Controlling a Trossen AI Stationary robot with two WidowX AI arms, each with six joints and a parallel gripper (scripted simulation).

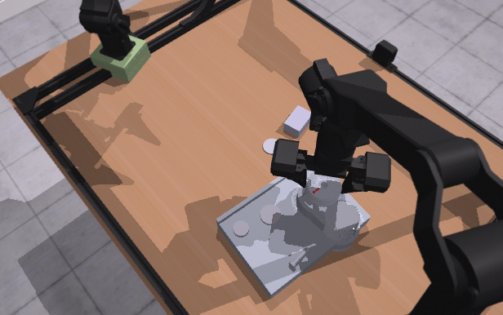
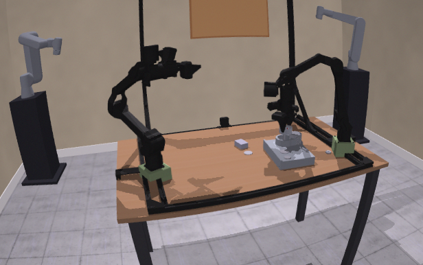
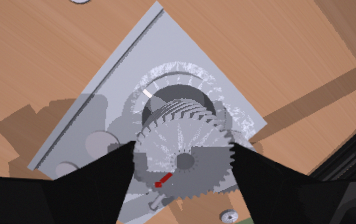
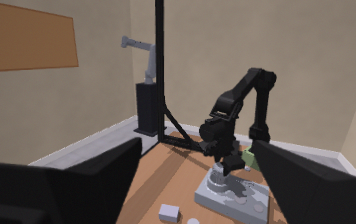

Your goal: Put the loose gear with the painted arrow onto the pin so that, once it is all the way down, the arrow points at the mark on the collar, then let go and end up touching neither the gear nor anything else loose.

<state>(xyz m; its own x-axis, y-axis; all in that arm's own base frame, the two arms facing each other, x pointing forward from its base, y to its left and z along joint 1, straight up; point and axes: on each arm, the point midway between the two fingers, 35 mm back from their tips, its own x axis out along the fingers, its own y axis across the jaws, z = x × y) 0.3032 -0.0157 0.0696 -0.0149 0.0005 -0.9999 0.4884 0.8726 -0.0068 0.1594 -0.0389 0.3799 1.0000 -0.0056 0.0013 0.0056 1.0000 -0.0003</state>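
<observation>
Right now my left hand is 1 cm to the left of the collar and 9 cm above it. From my left hand the other things lie so: pin (9 cm below); lavender block (11 cm behind, 18 cm to the right, 13 cm below).
</observation>
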